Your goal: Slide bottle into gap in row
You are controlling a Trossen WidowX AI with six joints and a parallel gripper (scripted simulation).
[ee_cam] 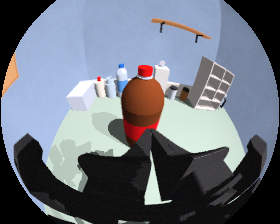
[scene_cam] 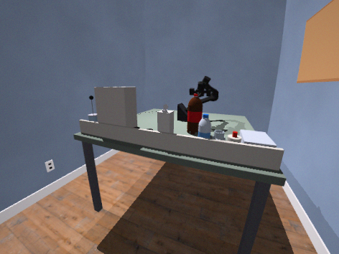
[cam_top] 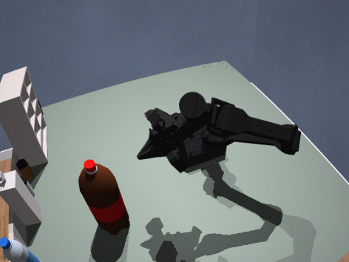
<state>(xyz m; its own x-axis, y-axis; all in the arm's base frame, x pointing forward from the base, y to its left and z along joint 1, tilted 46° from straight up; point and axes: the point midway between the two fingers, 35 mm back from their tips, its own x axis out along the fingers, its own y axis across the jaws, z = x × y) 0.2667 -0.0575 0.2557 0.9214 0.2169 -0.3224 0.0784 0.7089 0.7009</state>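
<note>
Now: the brown cola bottle 160 mm ahead of my hand, 130 mm below it and 10 mm to the right of it. Round my hand: grey jar (480 mm ahead, 230 mm below, 160 mm to the left); then low white rail (500 mm ahead, 230 mm below, 210 mm to the right); then blue-capped bottle (480 mm ahead, 180 mm below, 80 mm to the left).
</note>
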